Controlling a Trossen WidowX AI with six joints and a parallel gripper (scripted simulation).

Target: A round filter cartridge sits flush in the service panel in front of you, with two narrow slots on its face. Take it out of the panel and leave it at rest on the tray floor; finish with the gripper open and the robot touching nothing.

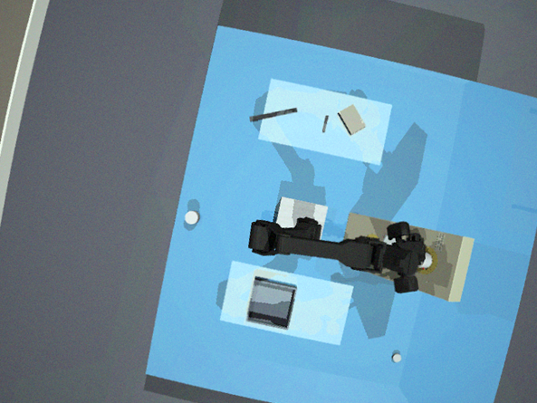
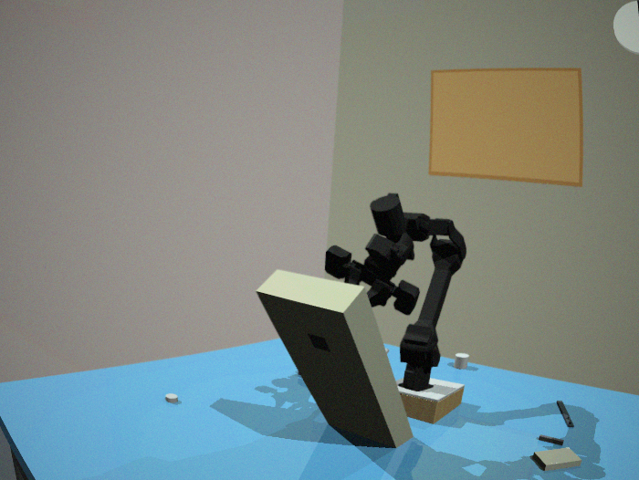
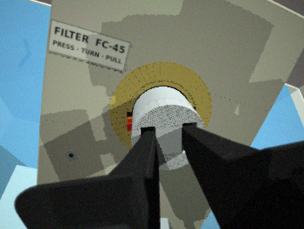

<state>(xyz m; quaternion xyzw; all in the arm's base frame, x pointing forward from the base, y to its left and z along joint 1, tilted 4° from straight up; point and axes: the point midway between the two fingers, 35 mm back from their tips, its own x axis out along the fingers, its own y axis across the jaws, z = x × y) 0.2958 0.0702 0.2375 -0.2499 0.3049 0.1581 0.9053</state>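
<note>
Now: gripper tip 310 mm past the grey square tray, 350 mm to the left of it and 280 mm above it. The rest, counted from my gripper tip: cream block: 310 mm behind, 360 mm to the left, 290 mm below; round grey filter cartridge: 10 mm ahead, 10 mm below.
</note>
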